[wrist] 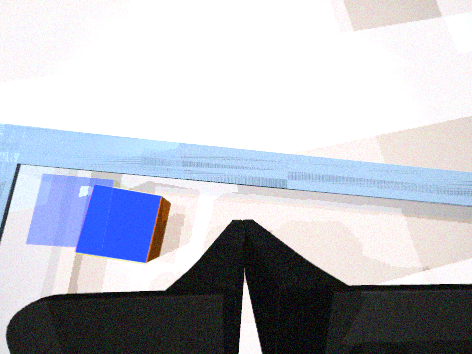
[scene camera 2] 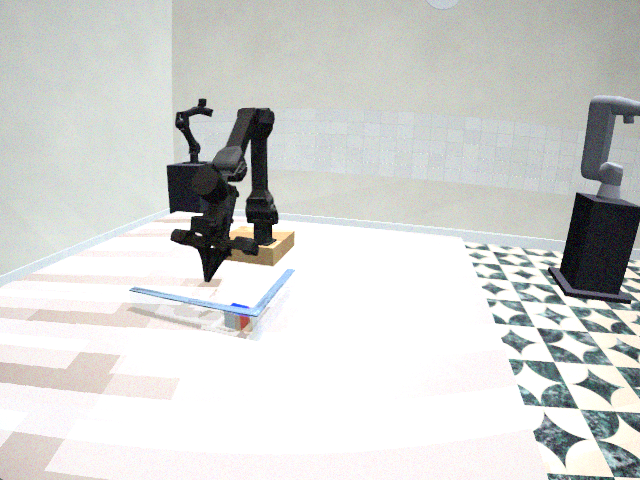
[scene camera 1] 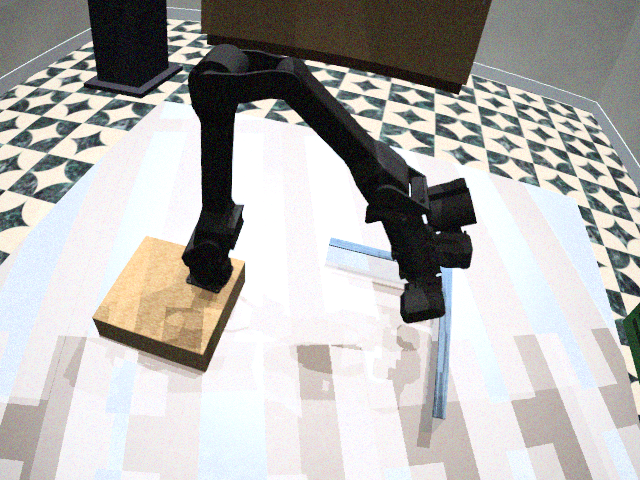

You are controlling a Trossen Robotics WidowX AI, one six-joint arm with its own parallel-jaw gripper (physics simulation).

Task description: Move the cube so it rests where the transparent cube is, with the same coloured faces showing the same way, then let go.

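Where they show: gripper, fingertip midpoint: [wrist: 242, 229] [scene camera 2: 206, 282]; arm's base, link origin: [scene camera 2: 263, 241] [scene camera 1: 209, 274].
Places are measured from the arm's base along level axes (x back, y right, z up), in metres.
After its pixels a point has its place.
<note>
The cube [scene camera 2: 244, 322] [wrist: 117, 224] has a blue top. An orange side shows at its right in the wrist view, and a red side in scene camera 2. The transparent cube [wrist: 52, 210] @[x -0.366, y -0.160, z -0.017 m], with a pale blue top, shows just left of the cube in the wrist view; the solid cube overlaps its right part there, and their tops look turned nearly alike. My gripper [scene camera 2: 207, 279] @[x -0.372, y -0.058, z 0.034 m] [wrist: 242, 229] @[x -0.372, y -0.058, z 0.034 m] is shut and empty, raised above the table, to the right of the cube in the wrist view. In scene camera 1 neither cube shows and the fingertips are hidden.
Two low clear walls with light blue top edges [scene camera 1: 443, 356] @[x -0.412, y 0.015, z 0.003 m] [scene camera 2: 186, 299] @[x -0.409, y -0.028, z 0.003 m] [wrist: 350, 177] @[x -0.411, y 0.002, z 0.003 m] meet at a corner, and the cubes are just inside it. The arm stands on a wooden block [scene camera 1: 149, 289] @[x 0.081, y 0.072, z -0.003 m] [scene camera 2: 266, 255] @[x -0.045, y -0.033, z -0.024 m] on the table.
</note>
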